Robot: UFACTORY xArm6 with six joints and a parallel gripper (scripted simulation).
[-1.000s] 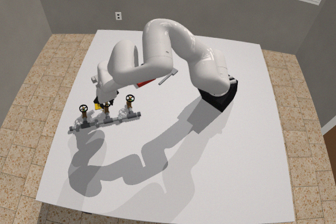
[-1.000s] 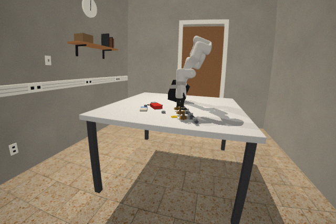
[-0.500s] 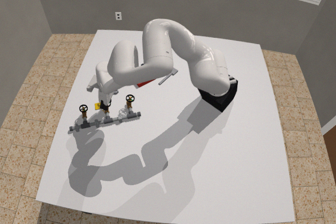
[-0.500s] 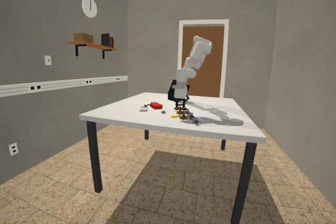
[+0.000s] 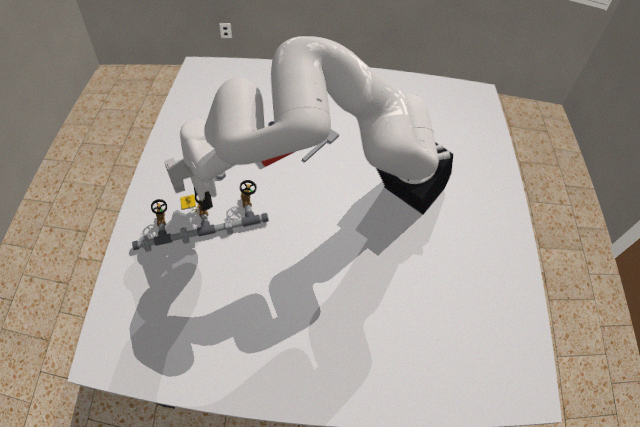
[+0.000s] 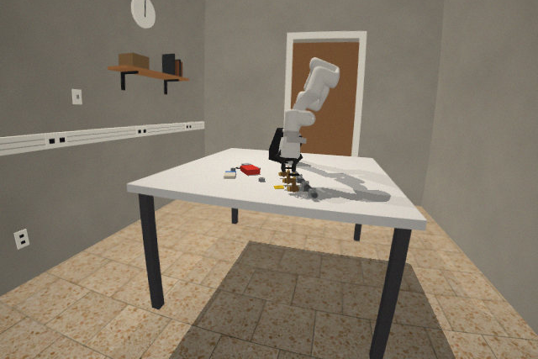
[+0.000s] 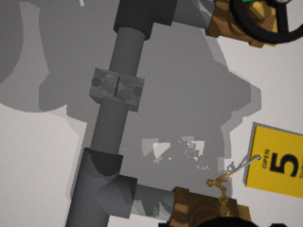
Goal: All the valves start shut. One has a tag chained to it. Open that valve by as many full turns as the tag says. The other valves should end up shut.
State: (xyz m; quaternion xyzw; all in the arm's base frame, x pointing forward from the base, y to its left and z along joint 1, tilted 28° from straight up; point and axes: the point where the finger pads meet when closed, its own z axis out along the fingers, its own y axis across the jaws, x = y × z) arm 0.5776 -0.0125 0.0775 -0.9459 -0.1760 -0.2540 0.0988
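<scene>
Now: hand 8 cm above the yellow tag, 6 cm short of it and 3 cm to the left of it. Also, from my hand: red box: 23 cm to the right, 20 cm behind, 7 cm below; grey nut: 14 cm to the right, 8 cm below, 3 cm behind; blue block: 32 cm to the right, 8 cm below, 8 cm behind.
</scene>
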